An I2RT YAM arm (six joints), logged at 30 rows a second.
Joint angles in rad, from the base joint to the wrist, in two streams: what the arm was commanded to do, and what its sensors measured. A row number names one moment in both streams.
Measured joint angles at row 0:
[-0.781, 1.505, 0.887, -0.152, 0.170, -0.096]
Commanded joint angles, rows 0 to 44:
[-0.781, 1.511, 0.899, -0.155, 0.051, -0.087]
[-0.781, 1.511, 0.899, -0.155, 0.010, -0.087]
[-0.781, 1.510, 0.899, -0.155, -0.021, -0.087]
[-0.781, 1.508, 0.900, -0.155, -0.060, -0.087]
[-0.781, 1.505, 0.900, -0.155, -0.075, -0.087]
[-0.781, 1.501, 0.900, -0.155, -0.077, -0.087]
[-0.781, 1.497, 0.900, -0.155, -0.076, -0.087]
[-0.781, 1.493, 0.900, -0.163, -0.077, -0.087]
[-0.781, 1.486, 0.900, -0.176, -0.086, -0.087]
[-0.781, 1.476, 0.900, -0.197, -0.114, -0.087]
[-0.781, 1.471, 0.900, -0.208, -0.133, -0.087]
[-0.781, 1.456, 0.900, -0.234, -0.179, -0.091]
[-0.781, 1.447, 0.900, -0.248, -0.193, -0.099]
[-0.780, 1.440, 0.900, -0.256, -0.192, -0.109]
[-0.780, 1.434, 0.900, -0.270, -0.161, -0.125]
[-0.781, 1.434, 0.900, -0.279, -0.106, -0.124]
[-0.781, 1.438, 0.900, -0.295, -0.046, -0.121]
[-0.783, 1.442, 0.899, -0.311, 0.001, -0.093]
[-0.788, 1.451, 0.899, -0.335, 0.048, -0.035]
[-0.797, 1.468, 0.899, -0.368, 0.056, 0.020]
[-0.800, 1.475, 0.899, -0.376, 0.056, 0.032]
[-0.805, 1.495, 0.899, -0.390, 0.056, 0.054]
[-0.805, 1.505, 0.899, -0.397, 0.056, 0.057]
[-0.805, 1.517, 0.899, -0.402, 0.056, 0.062]
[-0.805, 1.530, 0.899, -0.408, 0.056, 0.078]
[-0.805, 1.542, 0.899, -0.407, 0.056, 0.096]
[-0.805, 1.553, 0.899, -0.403, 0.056, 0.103]
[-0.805, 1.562, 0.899, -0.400, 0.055, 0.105]
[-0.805, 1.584, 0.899, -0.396, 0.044, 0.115]
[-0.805, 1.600, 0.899, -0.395, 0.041, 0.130]
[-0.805, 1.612, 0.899, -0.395, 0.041, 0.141]
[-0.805, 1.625, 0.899, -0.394, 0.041, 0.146]
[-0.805, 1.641, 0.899, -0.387, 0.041, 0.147]
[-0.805, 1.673, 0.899, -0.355, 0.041, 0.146]
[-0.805, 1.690, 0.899, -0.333, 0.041, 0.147]
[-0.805, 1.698, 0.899, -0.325, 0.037, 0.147]
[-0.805, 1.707, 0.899, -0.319, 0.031, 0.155]
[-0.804, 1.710, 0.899, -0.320, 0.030, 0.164]
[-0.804, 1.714, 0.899, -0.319, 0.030, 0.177]
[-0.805, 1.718, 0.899, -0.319, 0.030, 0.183]
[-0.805, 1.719, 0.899, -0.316, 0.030, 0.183]
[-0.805, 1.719, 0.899, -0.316, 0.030, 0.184]
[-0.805, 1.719, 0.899, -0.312, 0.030, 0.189]
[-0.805, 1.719, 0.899, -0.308, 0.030, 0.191]
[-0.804, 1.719, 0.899, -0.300, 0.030, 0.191]
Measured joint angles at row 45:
[-0.804, 1.712, 0.887, -0.310, 0.046, 0.166]
